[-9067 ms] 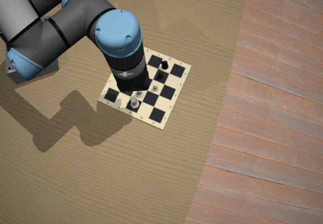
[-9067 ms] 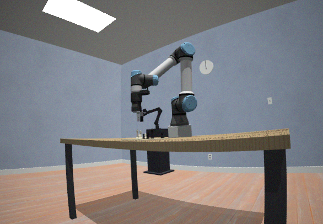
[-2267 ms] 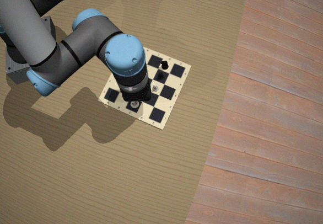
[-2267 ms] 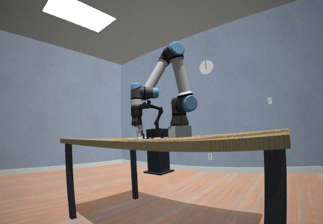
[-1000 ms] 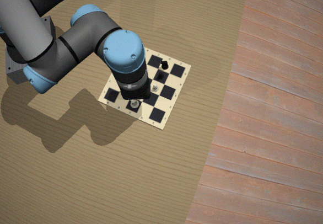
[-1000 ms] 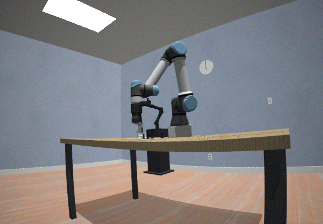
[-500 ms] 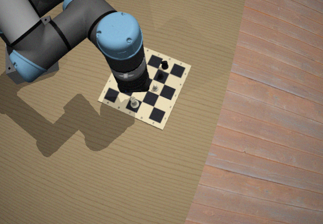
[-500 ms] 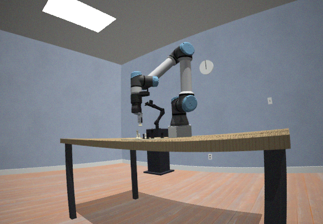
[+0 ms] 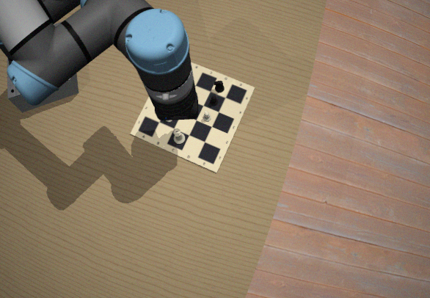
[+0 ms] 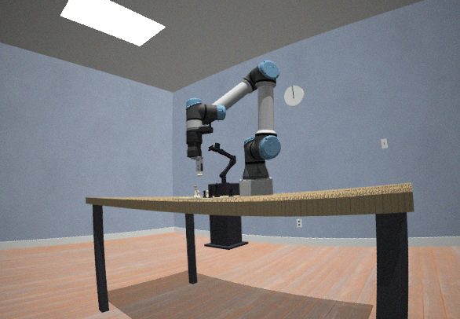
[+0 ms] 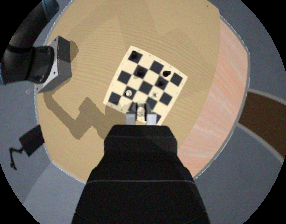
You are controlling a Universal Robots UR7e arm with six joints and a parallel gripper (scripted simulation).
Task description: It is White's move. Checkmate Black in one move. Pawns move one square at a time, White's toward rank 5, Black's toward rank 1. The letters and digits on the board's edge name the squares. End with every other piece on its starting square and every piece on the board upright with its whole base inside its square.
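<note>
Right now the dark chess piece is 30 mm behind my hand, 80 mm to the left of it and 110 mm below it. From my hand the other things lie so: chessboard: 40 mm to the left, 140 mm below.
</note>
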